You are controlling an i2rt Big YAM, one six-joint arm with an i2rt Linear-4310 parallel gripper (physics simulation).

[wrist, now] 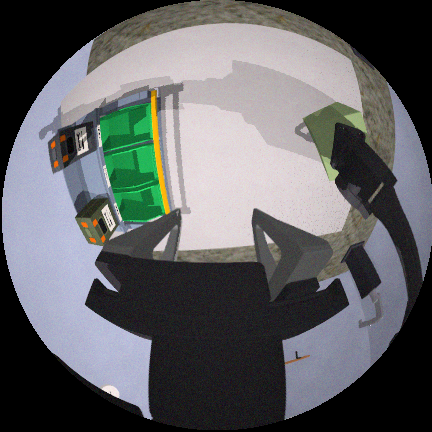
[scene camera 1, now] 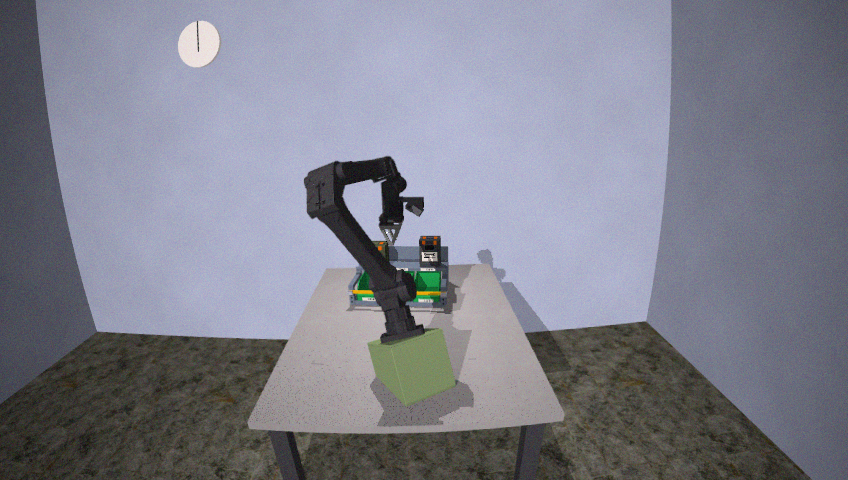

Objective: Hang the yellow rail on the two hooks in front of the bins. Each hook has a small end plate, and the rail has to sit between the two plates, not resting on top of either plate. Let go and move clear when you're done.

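Frame: origin at the arm's base, x left, y back, z up, level; millimetres.
Seen in the pictures: gripper, fingertip midpoint: (wrist: 216,214) (scene camera 1: 392,242); arm's base at its link origin: (wrist: 346,147) (scene camera 1: 403,336).
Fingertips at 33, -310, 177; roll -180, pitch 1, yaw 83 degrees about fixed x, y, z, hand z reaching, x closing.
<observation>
Pixels of each thing's top centre, then the offset from my fingertips to it, as dx, dy, dz. Level surfaces: height alone.
- yellow rail at its top centre: (wrist: 157,163) (scene camera 1: 396,291) +4, -145, -238
- dark box with orange marks, top centre: (wrist: 53,154) (scene camera 1: 429,237) -134, -327, -79
- olive box at its top centre: (wrist: 87,232) (scene camera 1: 375,242) +95, -358, -104
- table at its surface level: dz -303
The yellow rail (scene camera 1: 429,292) (wrist: 160,150) runs along the front of the green bins (scene camera 1: 428,279) (wrist: 130,125), across the rack's front. In scene camera 1 the arm covers its middle. In the wrist view its ends are at the rack's front corners; the hooks and their end plates are too small to tell whether the rail sits between the plates. My gripper (scene camera 1: 391,242) (wrist: 216,214) is open and empty. It hangs high above the rack, apart from the rail, with its fingers pointing down.
A dark box with orange marks (scene camera 1: 429,251) (wrist: 70,145) and an olive box (scene camera 1: 380,245) (wrist: 97,222) stand at the back of the rack. The arm stands on a light green block (scene camera 1: 413,365) on the table (scene camera 1: 321,356) (wrist: 215,165).
</observation>
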